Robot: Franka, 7 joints.
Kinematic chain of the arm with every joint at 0, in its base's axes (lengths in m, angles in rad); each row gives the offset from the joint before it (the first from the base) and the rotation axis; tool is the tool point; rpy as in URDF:
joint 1: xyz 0 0 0.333 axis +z
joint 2: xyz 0 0 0 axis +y
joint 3: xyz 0 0 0.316 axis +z
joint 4: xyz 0.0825 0 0 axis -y
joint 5: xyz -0.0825 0 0.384 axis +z
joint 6: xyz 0 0 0 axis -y
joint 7: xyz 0.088 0 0 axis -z
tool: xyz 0 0 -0.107 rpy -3.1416 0 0
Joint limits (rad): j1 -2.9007..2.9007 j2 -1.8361..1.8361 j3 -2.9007..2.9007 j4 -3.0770..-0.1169 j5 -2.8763..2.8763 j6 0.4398..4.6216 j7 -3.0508..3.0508
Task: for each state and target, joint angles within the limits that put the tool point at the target. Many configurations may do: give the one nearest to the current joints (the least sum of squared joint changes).
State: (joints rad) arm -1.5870 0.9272 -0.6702 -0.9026 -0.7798 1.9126 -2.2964
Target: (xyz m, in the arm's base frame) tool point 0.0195 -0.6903 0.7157
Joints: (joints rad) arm -1.1489 0.5643 -0.5212 -0.7998 -0.7426 1.7112 -2.2964
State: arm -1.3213 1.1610 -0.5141 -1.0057 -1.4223 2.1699 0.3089
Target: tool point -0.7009 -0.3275 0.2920
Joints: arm -2.0692 1.1292 -0.8994 -1.2571 -1.4088 2.0927 0.3089
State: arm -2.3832 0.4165 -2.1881 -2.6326 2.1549 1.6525 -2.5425
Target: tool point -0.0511 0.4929 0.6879
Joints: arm -2.5095 0.4832 -2.4363 -2.1020 2.2715 1.6614 -2.5425
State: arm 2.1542 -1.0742 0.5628 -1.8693 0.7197 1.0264 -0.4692
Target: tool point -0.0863 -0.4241 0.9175
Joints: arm 2.2135 -1.1081 0.5156 -1.1484 0.8906 1.5179 -0.4692
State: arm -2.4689 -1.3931 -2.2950 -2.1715 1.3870 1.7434 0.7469
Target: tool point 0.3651 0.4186 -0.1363
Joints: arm -2.8317 -1.4781 -2.7364 -1.4988 1.4923 1.9838 0.7469
